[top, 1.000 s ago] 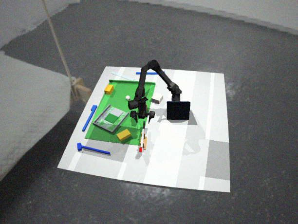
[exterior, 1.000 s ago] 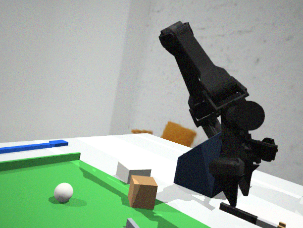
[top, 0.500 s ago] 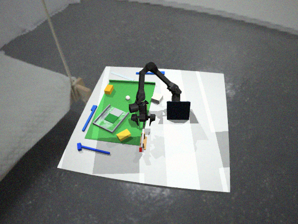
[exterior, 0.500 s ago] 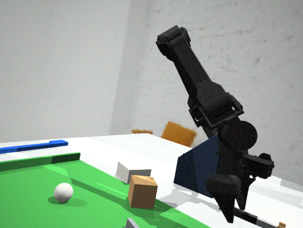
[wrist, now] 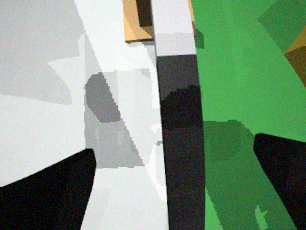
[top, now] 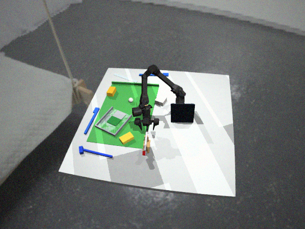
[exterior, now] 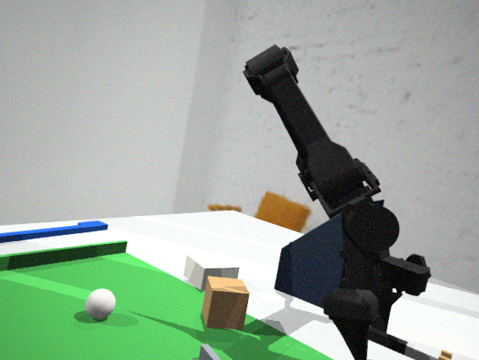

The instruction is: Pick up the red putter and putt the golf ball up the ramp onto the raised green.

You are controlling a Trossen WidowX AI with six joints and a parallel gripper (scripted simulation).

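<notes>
Right now my gripper tip is 23 cm to the left of the tan cube and 6 cm short of it. From my gripper tip the other things lie so: white block 36 cm to the right, 5 cm behind, 1 cm below; then red putter 11 cm to the left, 2 cm behind, 2 cm above; then wooden rack 13 cm to the left, 2 cm behind.
</notes>
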